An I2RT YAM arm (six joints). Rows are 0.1 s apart.
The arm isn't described. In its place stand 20 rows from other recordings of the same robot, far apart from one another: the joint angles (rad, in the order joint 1, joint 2, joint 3, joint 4, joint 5, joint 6), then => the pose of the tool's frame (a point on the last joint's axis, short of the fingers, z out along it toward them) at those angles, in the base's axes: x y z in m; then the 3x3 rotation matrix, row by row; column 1 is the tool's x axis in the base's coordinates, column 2 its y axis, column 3 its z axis.
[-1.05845, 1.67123, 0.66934, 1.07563, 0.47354, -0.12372] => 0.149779, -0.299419, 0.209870; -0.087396, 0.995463, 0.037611; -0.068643, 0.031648, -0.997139; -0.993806, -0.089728, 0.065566
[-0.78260, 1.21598, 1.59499, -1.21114, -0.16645, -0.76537] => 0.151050, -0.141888, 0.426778; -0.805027, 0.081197, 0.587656; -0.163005, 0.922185, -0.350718; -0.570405, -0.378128, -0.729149
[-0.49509, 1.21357, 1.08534, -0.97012, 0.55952, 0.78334] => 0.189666, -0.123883, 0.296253; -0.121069, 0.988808, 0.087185; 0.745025, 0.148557, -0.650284; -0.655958, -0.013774, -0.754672
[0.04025, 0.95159, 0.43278, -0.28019, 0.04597, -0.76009] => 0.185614, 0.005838, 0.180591; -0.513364, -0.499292, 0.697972; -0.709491, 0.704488, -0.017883; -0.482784, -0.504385, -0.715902
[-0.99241, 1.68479, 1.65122, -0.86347, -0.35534, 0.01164] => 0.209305, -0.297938, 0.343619; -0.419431, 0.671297, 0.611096; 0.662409, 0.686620, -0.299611; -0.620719, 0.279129, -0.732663
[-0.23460, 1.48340, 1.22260, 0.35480, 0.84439, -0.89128] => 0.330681, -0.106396, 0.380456; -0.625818, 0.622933, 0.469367; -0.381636, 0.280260, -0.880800; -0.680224, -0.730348, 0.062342
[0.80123, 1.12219, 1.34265, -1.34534, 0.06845, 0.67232] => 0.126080, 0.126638, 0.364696; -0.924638, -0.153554, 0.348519; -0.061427, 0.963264, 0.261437; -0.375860, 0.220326, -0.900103
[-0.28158, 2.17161, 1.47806, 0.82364, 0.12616, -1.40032] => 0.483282, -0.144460, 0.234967; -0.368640, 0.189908, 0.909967; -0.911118, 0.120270, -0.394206; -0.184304, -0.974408, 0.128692
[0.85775, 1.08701, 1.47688, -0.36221, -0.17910, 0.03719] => 0.132574, 0.162989, 0.498834; -0.013926, -0.860838, 0.508688; 0.039829, 0.507856, 0.860521; -0.999109, 0.032244, 0.027214
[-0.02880, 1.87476, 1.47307, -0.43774, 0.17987, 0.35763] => 0.420431, -0.018483, 0.243691; -0.645156, 0.398844, 0.651688; 0.363136, 0.910509, -0.197750; -0.672239, 0.109072, -0.732255
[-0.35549, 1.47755, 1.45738, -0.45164, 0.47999, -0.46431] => 0.308914, -0.132223, 0.383416; -0.691895, 0.430014, 0.579974; -0.166820, 0.686340, -0.707890; -0.702461, -0.586537, -0.403141
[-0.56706, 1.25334, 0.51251, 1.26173, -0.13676, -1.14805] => 0.216555, -0.132154, 0.297612; -0.222112, 0.560212, 0.798015; -0.929647, 0.125095, -0.346567; -0.293978, -0.818849, 0.493014
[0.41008, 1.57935, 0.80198, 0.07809, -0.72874, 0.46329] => 0.280281, 0.147696, 0.183687; -0.869863, -0.420386, 0.258098; -0.014623, 0.544957, 0.838337; -0.493077, 0.725464, -0.480185
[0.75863, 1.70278, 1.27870, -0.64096, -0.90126, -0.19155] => 0.234299, 0.260542, 0.245014; -0.489534, -0.810675, -0.321189; -0.626800, 0.071076, 0.775931; -0.606199, 0.581166, -0.542926
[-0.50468, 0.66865, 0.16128, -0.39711, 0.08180, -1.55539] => 0.106966, -0.062410, 0.124501; -0.536656, -0.679913, 0.499719; -0.842026, 0.393121, -0.369388; 0.054702, -0.619011, -0.783475
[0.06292, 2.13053, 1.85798, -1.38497, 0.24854, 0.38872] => 0.402636, 0.016593, 0.220950; -0.951251, 0.300755, -0.068320; 0.308155, 0.917687, -0.250781; -0.012727, -0.259609, -0.965630
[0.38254, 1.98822, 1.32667, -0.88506, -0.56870, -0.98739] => 0.326561, 0.152061, 0.147696; -0.238320, -0.953958, -0.182120; -0.853908, 0.116493, 0.507218; -0.462649, 0.276393, -0.842355
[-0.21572, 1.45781, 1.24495, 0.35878, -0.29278, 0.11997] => 0.343419, -0.064734, 0.398422; 0.132157, -0.090455, 0.987093; 0.088349, 0.992939, 0.079162; -0.987284, 0.076747, 0.139215
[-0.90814, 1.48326, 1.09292, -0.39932, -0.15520, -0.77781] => 0.203167, -0.251402, 0.261230; -0.810825, 0.200653, 0.549820; -0.087879, 0.887013, -0.453305; -0.578654, -0.415868, -0.701579
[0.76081, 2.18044, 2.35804, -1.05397, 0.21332, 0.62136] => 0.346568, 0.319525, 0.348683; -0.787695, -0.144148, 0.598965; 0.035655, 0.959945, 0.277912; -0.615033, 0.240266, -0.751003
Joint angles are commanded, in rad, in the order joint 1, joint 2, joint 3, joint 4, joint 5, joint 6. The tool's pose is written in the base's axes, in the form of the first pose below.
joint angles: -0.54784 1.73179 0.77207 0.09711 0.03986 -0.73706
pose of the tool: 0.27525, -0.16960, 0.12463; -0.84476, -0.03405, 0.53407; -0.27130, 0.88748, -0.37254; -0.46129, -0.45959, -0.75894
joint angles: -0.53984 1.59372 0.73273 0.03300 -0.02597 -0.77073
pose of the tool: 0.26240, -0.15615, 0.14998; -0.80074, -0.08236, 0.59332; -0.33207, 0.88540, -0.32526; -0.49855, -0.45747, -0.73633
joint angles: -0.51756 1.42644 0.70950 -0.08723 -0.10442 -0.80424
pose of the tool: 0.24693, -0.13631, 0.18020; -0.74335, -0.15311, 0.65114; -0.40114, 0.88102, -0.25077; -0.53527, -0.44761, -0.71633
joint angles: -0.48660 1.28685 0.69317 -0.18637 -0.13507 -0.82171
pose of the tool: 0.23239, -0.11752, 0.20275; -0.70071, -0.19735, 0.68561; -0.45023, 0.86778, -0.21037; -0.55344, -0.45609, -0.69691
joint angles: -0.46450 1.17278 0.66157 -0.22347 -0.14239 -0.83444
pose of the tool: 0.21841, -0.10379, 0.21610; -0.66130, -0.20947, 0.72028; -0.48898, 0.84854, -0.20218; -0.56884, -0.48591, -0.66357
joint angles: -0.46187 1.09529 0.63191 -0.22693 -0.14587 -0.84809
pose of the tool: 0.20762, -0.09757, 0.22283; -0.63247, -0.20230, 0.74770; -0.51407, 0.83169, -0.20982; -0.57940, -0.51708, -0.63001
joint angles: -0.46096 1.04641 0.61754 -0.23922 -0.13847 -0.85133
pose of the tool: 0.20043, -0.09406, 0.22703; -0.62399, -0.19095, 0.75774; -0.52187, 0.82357, -0.22221; -0.58162, -0.53410, -0.61356
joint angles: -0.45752 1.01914 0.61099 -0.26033 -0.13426 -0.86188
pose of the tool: 0.19597, -0.09117, 0.22844; -0.62274, -0.19845, 0.75684; -0.53186, 0.81682, -0.22344; -0.57387, -0.54168, -0.61422
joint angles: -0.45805 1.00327 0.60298 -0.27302 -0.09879 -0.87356
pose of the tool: 0.19228, -0.09088, 0.22766; -0.64345, -0.19062, 0.74137; -0.53332, 0.80639, -0.25555; -0.54912, -0.55982, -0.62054
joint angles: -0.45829 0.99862 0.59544 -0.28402 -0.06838 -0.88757
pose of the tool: 0.18995, -0.09099, 0.22504; -0.66473, -0.19248, 0.72187; -0.53483, 0.79724, -0.27992; -0.52163, -0.57215, -0.63289
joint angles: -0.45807 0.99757 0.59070 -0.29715 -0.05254 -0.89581
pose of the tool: 0.18834, -0.09078, 0.22254; -0.67952, -0.19973, 0.70594; -0.53421, 0.79423, -0.28951; -0.50286, -0.57386, -0.64639
